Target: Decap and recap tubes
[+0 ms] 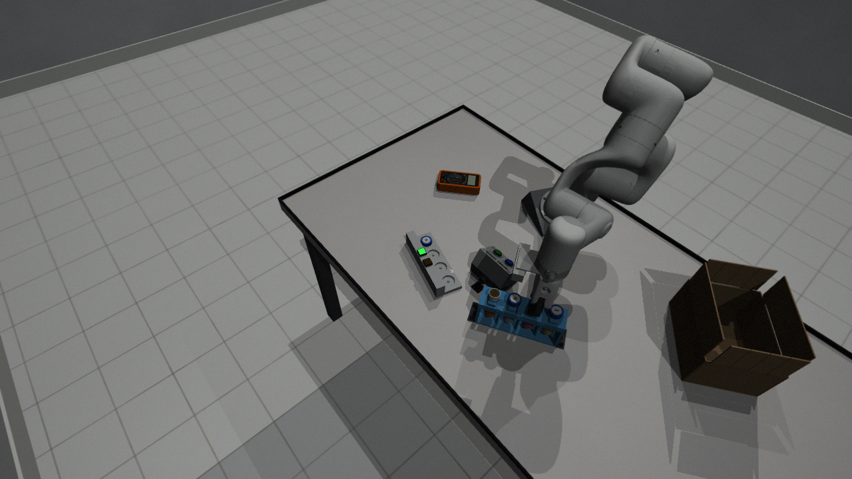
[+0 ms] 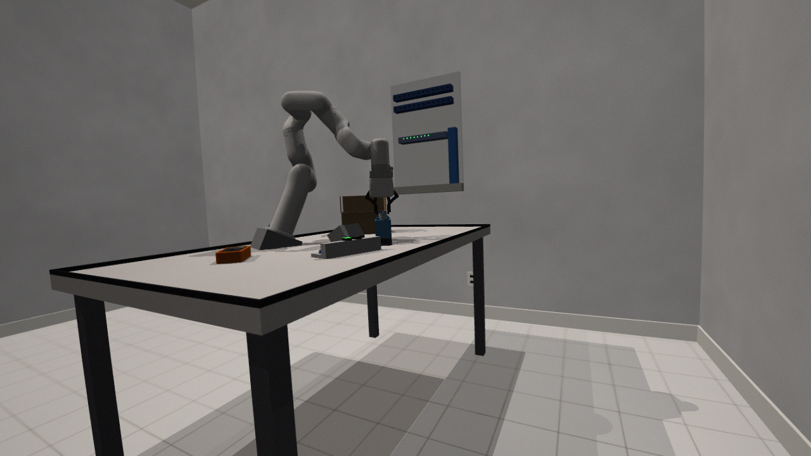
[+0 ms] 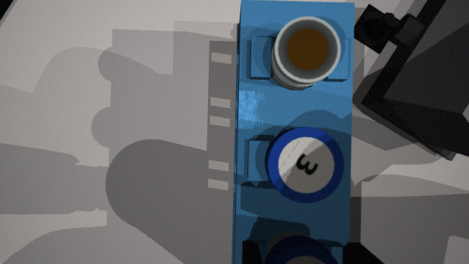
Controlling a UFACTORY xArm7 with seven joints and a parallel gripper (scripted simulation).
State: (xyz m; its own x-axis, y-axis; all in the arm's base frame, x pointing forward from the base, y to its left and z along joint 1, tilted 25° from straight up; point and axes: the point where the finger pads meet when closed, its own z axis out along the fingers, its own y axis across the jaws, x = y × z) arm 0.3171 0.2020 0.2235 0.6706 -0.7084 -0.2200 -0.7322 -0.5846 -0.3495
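The cap 2 is 10 mm below my hand. Also, from my hand: cap 3 (40 mm to the right, 30 mm ahead, 20 mm below); then blue key (170 mm to the right, 60 mm below, 50 mm behind); then cap 1 (40 mm to the left, 30 mm behind, 20 mm below).
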